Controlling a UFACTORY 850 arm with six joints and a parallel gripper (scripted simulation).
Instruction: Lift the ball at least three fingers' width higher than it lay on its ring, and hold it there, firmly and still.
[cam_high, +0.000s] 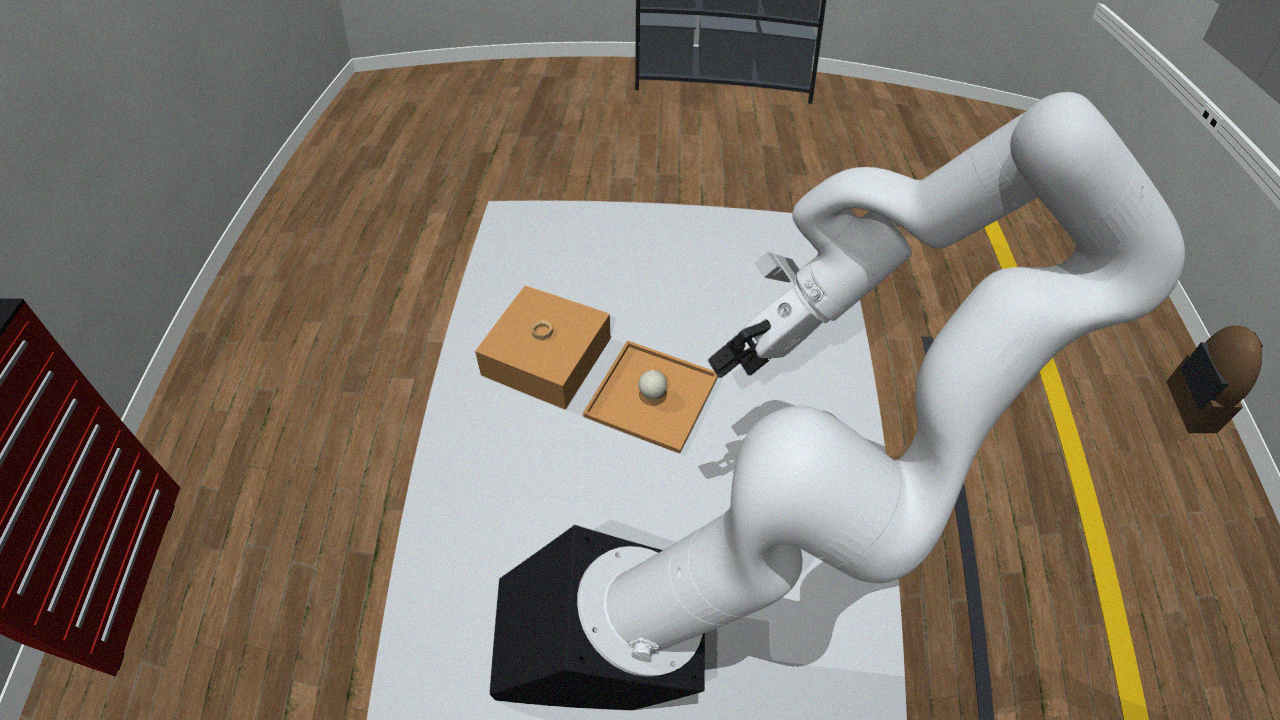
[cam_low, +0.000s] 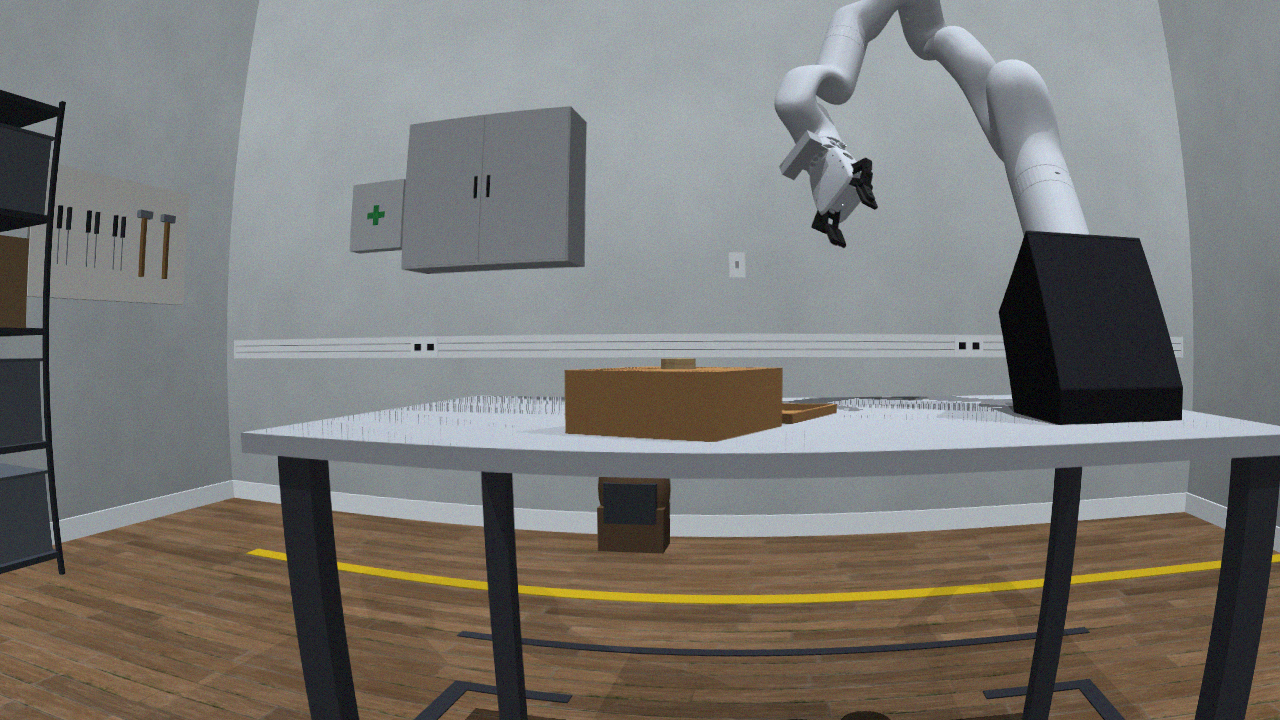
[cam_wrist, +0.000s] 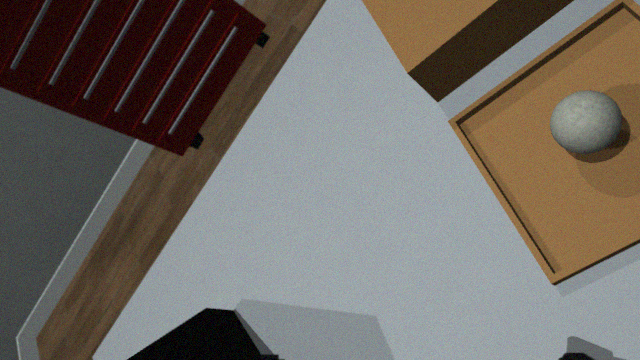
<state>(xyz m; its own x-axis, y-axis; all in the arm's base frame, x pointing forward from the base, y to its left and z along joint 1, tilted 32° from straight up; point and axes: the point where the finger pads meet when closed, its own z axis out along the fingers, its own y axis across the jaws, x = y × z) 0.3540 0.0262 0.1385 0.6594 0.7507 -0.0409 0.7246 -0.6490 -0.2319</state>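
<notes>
Now: the ball 14 cm ahead of my hand, 14 cm to the left of it and 26 cm below it. Round my hand: brown box (18 cm ahead, 36 cm to the left, 24 cm below); then tray (14 cm ahead, 14 cm to the left, 29 cm below).
</notes>
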